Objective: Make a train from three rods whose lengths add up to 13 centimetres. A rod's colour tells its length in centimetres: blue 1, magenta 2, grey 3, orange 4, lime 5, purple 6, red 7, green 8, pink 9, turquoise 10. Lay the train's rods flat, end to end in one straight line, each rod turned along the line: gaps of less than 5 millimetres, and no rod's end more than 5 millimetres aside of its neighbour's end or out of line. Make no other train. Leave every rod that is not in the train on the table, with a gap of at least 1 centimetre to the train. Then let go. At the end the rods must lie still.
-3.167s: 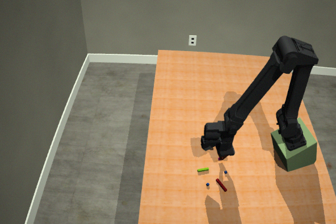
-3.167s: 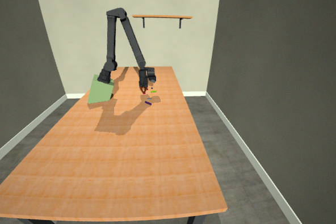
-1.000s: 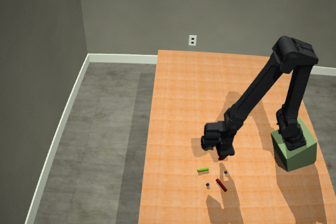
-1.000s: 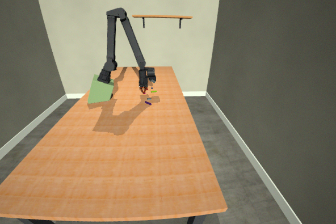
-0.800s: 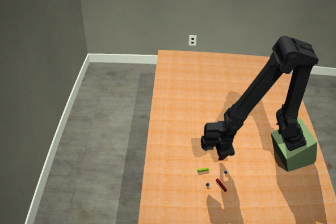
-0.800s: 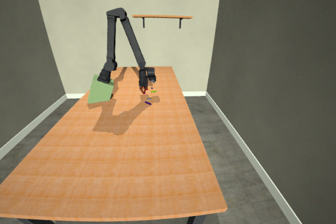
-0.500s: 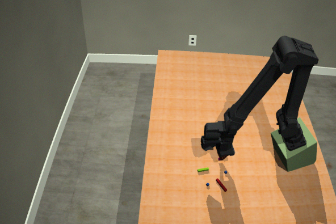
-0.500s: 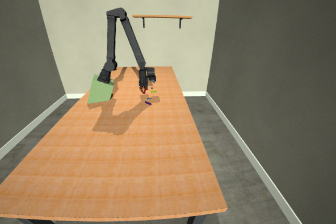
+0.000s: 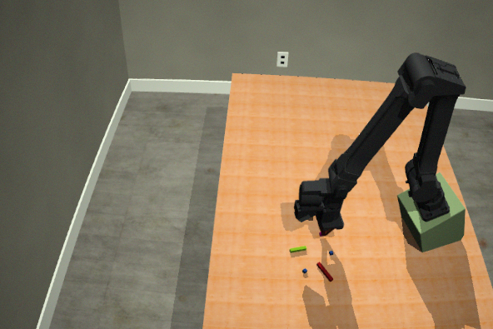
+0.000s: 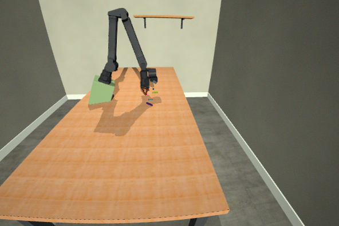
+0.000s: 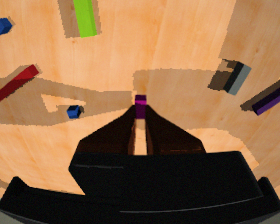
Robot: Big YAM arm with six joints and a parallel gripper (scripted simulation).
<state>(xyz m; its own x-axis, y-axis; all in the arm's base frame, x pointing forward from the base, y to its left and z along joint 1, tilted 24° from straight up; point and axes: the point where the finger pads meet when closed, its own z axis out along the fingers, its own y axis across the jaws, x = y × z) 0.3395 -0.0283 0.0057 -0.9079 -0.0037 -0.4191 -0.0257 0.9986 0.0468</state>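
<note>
Now: the lime rod 9 cm ahead of my hand, 4 cm to the left of it and 2 cm below it. Round my hand: magenta rod: 1 cm below; red rod: 13 cm to the left, 2 cm below, 2 cm ahead; grey rod: 9 cm to the right, 3 cm ahead, 2 cm below.
</note>
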